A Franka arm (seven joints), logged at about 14 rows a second.
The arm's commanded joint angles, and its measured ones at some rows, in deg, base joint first. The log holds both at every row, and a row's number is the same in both.
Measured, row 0:
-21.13, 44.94, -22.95, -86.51, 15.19, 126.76, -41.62
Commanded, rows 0 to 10:
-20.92, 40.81, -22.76, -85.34, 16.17, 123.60, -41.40
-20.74, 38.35, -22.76, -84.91, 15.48, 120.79, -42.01
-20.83, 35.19, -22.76, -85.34, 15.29, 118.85, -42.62
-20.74, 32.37, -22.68, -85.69, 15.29, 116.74, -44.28
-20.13, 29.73, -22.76, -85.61, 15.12, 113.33, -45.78
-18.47, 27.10, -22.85, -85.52, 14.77, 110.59, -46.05
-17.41, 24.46, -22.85, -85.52, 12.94, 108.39, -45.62
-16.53, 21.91, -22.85, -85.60, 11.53, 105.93, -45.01
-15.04, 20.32, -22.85, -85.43, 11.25, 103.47, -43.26
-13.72, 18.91, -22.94, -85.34, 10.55, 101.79, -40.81
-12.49, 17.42, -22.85, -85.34, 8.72, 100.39, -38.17
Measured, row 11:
-14.90, 20.67, -22.79, -83.46, 11.50, 102.30, -42.10
